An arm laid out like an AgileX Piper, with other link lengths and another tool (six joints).
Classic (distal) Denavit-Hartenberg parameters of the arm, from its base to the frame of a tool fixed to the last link. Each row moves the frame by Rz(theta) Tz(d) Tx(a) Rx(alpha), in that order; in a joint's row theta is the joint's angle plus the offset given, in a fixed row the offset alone. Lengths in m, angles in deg.
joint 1: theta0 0  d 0.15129  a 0  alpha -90
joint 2: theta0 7.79  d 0  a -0.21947  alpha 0
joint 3: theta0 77.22  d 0  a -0.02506  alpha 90
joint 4: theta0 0  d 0.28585  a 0  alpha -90
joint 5: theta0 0  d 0  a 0  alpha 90
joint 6: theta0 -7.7  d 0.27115  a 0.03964  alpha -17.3
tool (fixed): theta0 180  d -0.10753  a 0  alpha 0
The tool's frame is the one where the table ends.
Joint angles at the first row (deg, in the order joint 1, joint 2, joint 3, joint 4, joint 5, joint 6):
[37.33 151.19 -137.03 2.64 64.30 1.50]
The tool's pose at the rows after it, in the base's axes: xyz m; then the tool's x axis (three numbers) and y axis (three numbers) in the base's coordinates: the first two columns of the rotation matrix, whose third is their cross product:
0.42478 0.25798 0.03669 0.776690 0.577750 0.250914 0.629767 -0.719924 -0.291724
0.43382 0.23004 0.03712 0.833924 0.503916 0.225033 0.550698 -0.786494 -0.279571
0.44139 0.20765 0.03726 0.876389 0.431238 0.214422 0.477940 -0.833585 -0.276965
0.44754 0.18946 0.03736 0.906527 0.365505 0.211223 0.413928 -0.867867 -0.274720
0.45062 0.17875 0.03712 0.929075 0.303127 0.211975 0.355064 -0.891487 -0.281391
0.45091 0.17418 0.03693 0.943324 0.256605 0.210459 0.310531 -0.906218 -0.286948
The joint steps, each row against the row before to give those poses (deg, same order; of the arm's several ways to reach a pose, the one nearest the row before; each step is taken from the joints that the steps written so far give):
[-2.47 0.00 -0.13 -1.89 2.15 4.18]
[-2.98 0.00 0.00 -1.60 1.52 3.06]
[-2.66 -0.01 0.01 -0.73 0.67 2.48]
[-2.21 0.01 -0.01 -0.60 0.27 2.20]
[-1.48 -0.01 0.01 -0.11 0.00 2.40]
[-0.66 0.01 -0.01 -0.12 0.12 2.19]

